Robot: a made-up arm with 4 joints.
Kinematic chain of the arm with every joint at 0, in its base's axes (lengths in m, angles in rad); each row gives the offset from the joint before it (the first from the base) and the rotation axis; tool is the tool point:
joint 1: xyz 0 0 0.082 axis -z
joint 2: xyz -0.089 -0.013 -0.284 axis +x
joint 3: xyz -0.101 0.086 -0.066 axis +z
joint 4: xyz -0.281 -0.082 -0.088 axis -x
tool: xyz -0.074 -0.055 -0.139
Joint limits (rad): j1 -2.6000..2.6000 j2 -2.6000..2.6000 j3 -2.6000..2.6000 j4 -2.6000..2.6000
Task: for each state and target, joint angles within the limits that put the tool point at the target. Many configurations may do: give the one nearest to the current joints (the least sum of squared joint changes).
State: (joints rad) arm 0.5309 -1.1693 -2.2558 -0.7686
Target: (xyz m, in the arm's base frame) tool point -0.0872 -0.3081 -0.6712
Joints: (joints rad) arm -0.2128 -1.4972 -1.9062 -0.3788
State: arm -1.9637 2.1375 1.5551 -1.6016
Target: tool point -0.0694 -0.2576 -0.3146
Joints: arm -2.5830 2.2583 2.0719 -2.0694
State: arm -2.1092 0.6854 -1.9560 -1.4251
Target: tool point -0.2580 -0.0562 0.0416
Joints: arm -2.1266 1.2353 -2.2643 -1.8604
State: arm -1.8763 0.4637 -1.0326 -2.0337
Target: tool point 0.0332 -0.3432 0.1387
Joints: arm -2.6000 1.0108 -1.4214 -2.5877
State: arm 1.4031 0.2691 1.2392 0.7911
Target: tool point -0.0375 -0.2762 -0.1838
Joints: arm 0.5698 -0.6350 1.8125 1.3717
